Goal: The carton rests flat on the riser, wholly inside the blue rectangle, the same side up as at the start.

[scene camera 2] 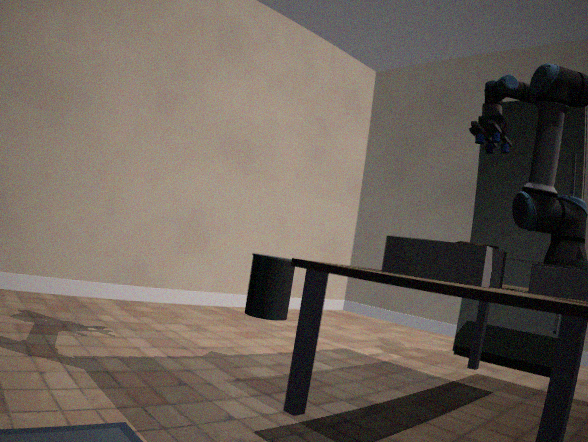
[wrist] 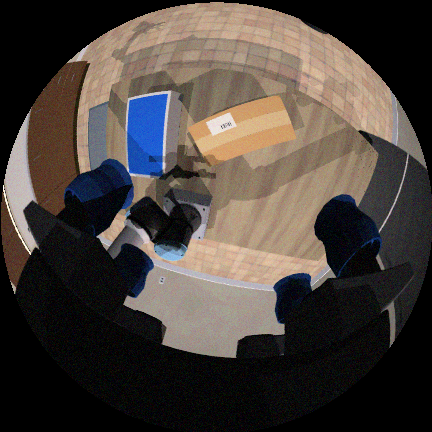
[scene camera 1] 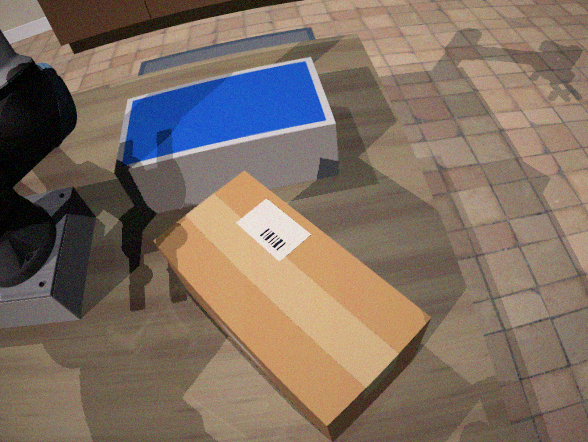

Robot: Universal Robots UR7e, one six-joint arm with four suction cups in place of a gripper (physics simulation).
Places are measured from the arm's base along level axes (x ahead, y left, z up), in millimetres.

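Where they show: hand, its tool point: [scene camera 2: 492, 147] [wrist: 217, 248]; arm's base, origin of its link: [scene camera 2: 565, 268] [wrist: 185, 216] [scene camera 1: 18, 247].
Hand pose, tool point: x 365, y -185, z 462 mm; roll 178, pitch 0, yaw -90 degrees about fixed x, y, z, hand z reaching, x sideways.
Things, the pixels of their top centre, and the offset from my tool point. Level surfaces: height alone.
- orange-brown carton, centre of its top: [scene camera 1: 277, 277] [wrist: 242, 128] [scene camera 2: 471, 245] dz -407, dx +51, dy -11 mm
- riser, centre of its top: [scene camera 1: 218, 107] [scene camera 2: 447, 243] [wrist: 143, 135] dz -435, dx +14, dy +349 mm
- blue rectangle, centre of its top: [scene camera 1: 218, 107] [wrist: 143, 135] dz -435, dx +14, dy +349 mm
- table, height of its surface: dz -555 mm
- grey-blue mat, height of its surface: dz -554 mm
The orange-brown carton [scene camera 1: 292, 300] [wrist: 245, 132] lies on the table beside the riser [scene camera 1: 240, 160] [scene camera 2: 430, 255] [wrist: 172, 127], label and tape strip facing up. It is turned at an angle, with a small gap to the riser in the wrist view. The blue rectangle [scene camera 1: 225, 110] [wrist: 147, 132] covers most of the riser's top, with a pale border around it. No part of the carton is on it. My suction gripper [scene camera 2: 492, 140] [wrist: 218, 248] is open, with nothing on its cups, high above the table. In scene camera 2 the carton is mostly hidden behind the riser.
The arm's base [scene camera 1: 30, 310] [wrist: 202, 215] stands on the table [scene camera 1: 135, 400] [wrist: 290, 215] near the riser's end. A grey-blue mat [scene camera 1: 225, 50] [wrist: 98, 135] lies beyond the riser. A dark bin [scene camera 2: 270, 287] stands behind the table. A brown cabinet [scene camera 1: 165, 12] [wrist: 55, 125] stands past the mat.
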